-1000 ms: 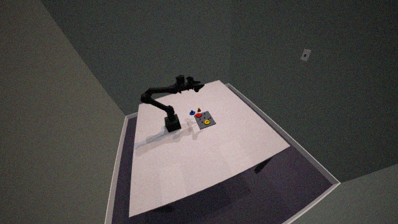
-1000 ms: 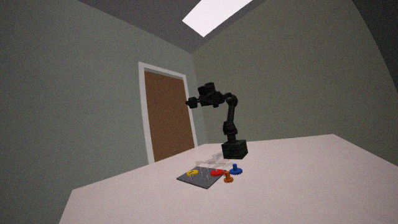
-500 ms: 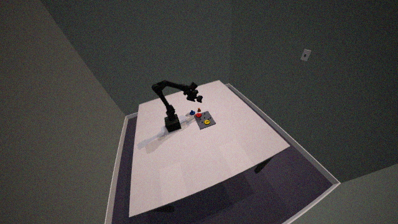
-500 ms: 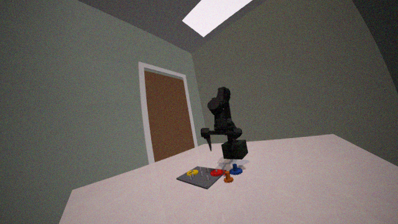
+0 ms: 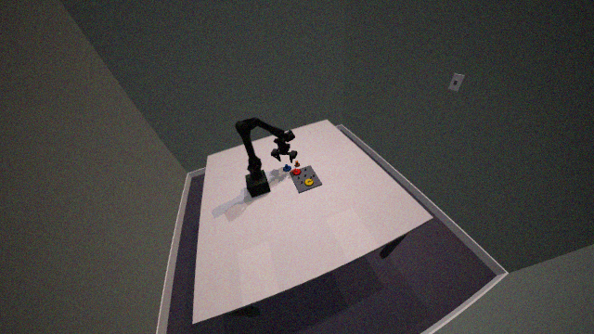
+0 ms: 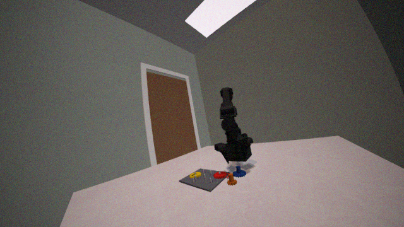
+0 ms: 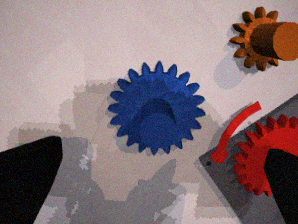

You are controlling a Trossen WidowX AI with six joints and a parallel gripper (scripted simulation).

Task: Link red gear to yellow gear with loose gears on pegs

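The blue gear is 50 mm below my gripper tip. Round my gripper tip: orange gear: 80 mm ahead, 50 mm below; red gear: 80 mm to the right, 50 mm below, 50 mm ahead.
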